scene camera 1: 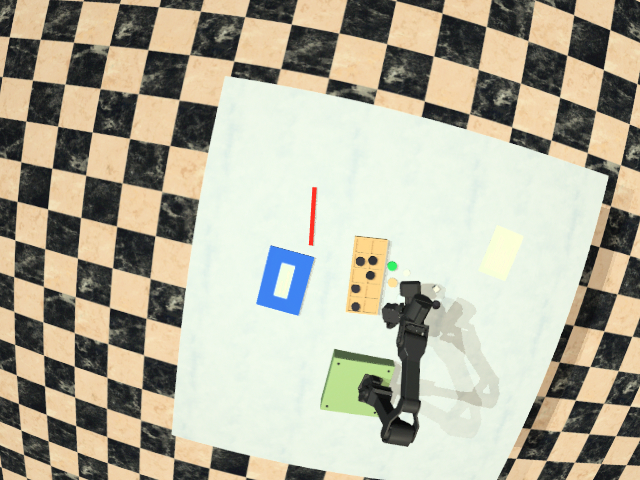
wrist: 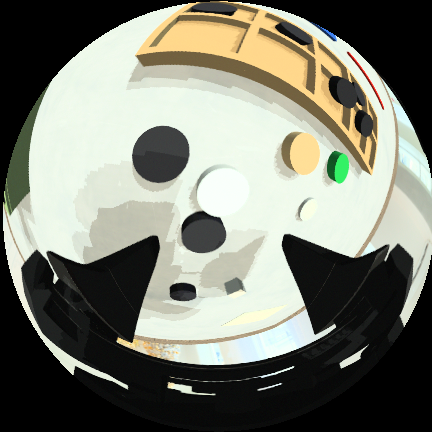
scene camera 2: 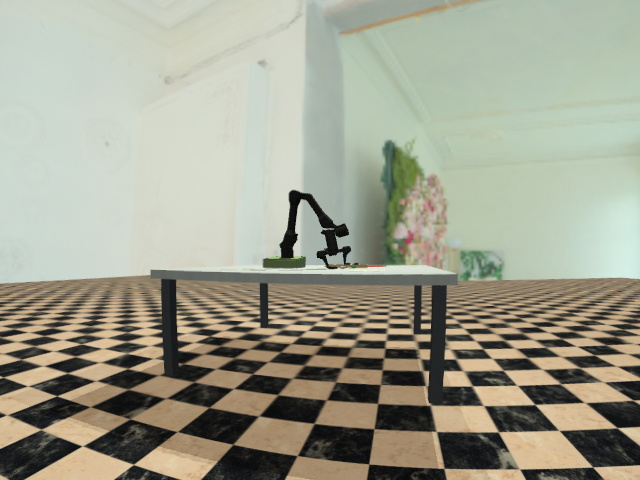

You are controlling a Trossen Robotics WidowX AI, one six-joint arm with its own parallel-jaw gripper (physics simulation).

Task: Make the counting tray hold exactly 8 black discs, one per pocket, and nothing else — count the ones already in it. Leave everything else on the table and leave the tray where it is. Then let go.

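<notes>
The wooden counting tray [scene camera 1: 363,243] [wrist: 170,59] has black discs in several of its ten pockets, among them one [scene camera 1: 370,275] at mid-tray; the top two pockets in scene view 1 are empty. Three loose black discs lie on the table: one [wrist: 160,154] nearer the tray, one [wrist: 203,232] further out, and one [scene camera 1: 436,304] [wrist: 183,291] furthest out. My gripper [scene camera 2: 336,264] [wrist: 221,241] is open wide and low over the table. The middle loose disc shows between its fingertips, nearer the left one, held by neither. The arm hides the two nearer loose discs in scene view 1.
A white disc [wrist: 223,192] lies close to the middle black disc. Tan [scene camera 1: 392,282] [wrist: 304,153], green [scene camera 1: 392,266] [wrist: 340,167] and small white [scene camera 1: 406,272] [wrist: 308,209] pieces lie beside the tray. A small cube [scene camera 1: 436,288] [wrist: 234,286], blue frame [scene camera 1: 264,281], red bar [scene camera 1: 312,217] and yellow card [scene camera 1: 501,253] are around.
</notes>
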